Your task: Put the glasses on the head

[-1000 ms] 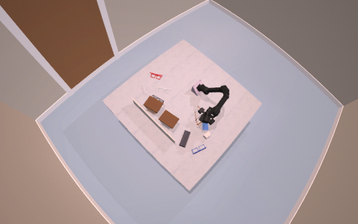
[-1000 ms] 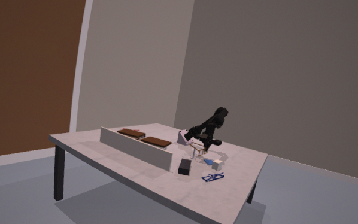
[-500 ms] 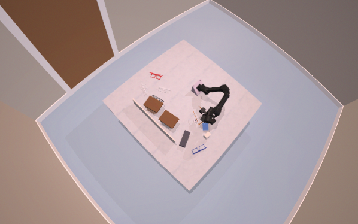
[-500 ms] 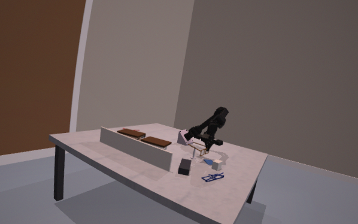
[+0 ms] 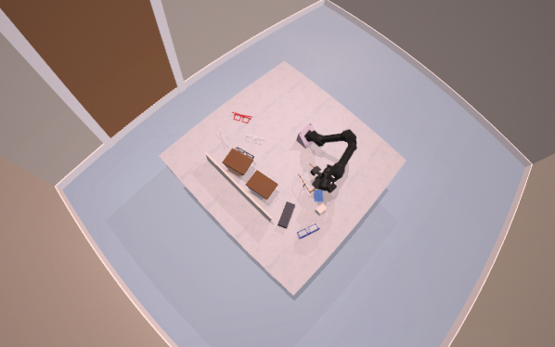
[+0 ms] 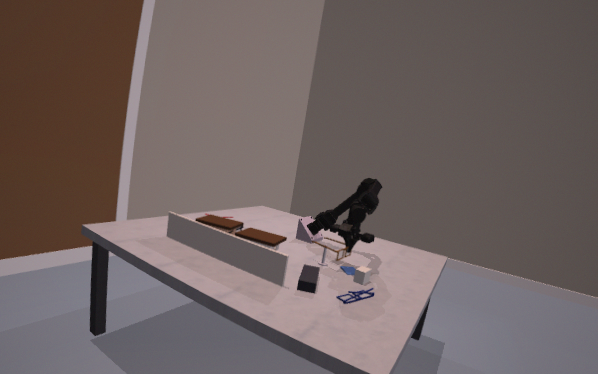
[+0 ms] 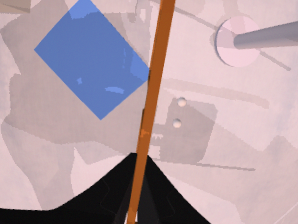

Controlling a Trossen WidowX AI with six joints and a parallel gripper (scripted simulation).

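Right now my gripper tip is 6 cm short of the blue card, 5 cm above it and 4 cm to the right of it. From my gripper tip the other things lie so: dark box (30 cm ahead, 5 cm to the right, 4 cm below); then round base (8 cm to the right, 7 cm ahead, 3 cm below); then white cube (13 cm ahead, 10 cm to the left, 3 cm below).
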